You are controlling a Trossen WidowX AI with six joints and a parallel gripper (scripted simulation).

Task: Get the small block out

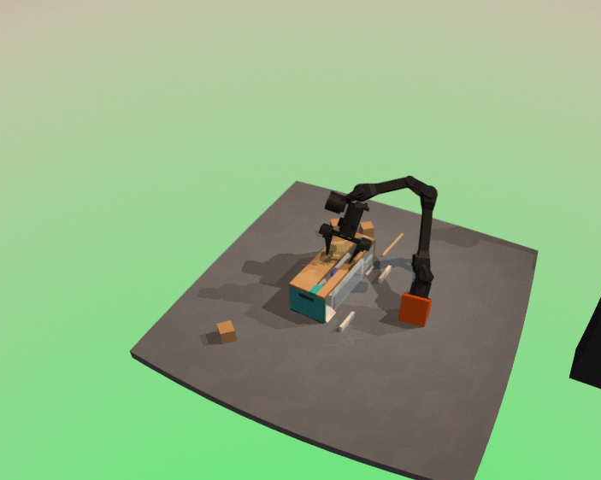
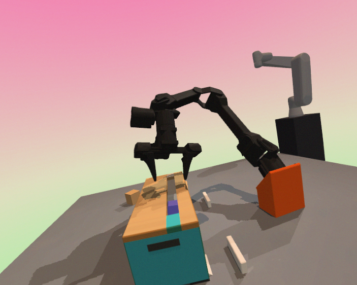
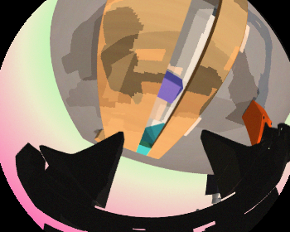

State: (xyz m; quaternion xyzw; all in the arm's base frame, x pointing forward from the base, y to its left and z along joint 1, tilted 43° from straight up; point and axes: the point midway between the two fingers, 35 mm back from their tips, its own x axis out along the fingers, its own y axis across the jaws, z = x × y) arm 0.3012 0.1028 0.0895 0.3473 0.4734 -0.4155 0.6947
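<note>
My gripper tip is now 80 mm above the purple block, 10 mm to the left of it and 10 mm short of it.
</note>
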